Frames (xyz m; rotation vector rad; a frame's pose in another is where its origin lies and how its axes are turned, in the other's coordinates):
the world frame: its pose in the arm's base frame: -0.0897 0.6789 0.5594 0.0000 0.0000 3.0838
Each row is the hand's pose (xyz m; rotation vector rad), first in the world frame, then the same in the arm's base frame.
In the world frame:
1: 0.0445 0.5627 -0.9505 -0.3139 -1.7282 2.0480
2: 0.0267 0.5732 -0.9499 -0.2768 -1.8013 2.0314
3: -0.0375 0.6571 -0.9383 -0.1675 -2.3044 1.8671
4: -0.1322 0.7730 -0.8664 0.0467 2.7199 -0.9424
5: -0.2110 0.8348 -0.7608 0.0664 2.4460 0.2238
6: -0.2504 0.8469 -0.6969 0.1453 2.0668 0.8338
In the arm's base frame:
1: -0.1666 0.1197 -0.3911 -1.3661 0.2891 -0.5305
2: -0.1495 0.1082 -0.3905 -1.4198 0.2604 -0.4986
3: -0.0902 0.0207 -0.3789 -1.7702 0.1802 -0.2376
4: -0.0024 -0.1004 -0.3070 -2.4497 0.1129 0.3181
5: 0.0727 -0.1667 -0.2014 2.8080 -0.1575 -1.0131
6: 0.1114 -0.1810 -0.1375 2.1776 -0.2165 -1.1764

